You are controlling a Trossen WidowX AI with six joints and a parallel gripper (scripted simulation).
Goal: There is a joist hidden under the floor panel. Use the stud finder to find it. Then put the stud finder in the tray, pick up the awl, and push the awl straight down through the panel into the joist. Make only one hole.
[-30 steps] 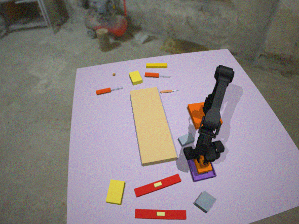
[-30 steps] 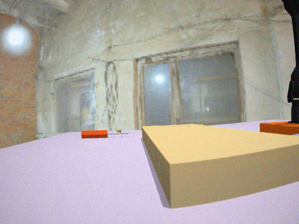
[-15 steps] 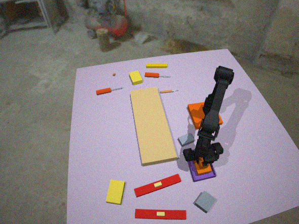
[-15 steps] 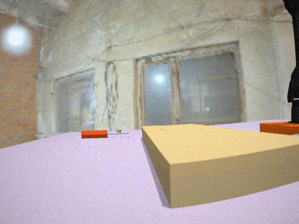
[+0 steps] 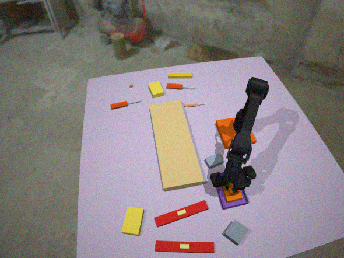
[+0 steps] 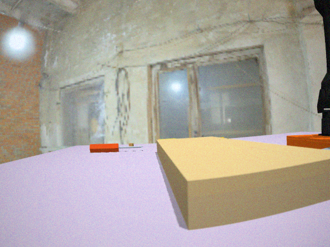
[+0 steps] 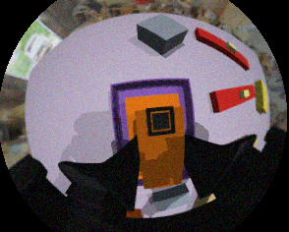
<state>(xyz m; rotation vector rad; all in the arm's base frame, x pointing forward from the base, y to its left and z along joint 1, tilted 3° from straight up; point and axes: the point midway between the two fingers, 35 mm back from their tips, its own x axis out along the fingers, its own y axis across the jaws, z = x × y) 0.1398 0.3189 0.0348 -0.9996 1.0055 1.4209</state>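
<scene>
Now: gripper tip 10 mm to the left of the purple tray and 20 mm above it. From my gripper tip the other things lie so: grey block 30 mm ahead, 190 mm to the left, 10 mm below; then orange stud finder 10 mm to the left, 20 mm above; then dark square indicator 20 mm to the left, 40 mm above.
</scene>
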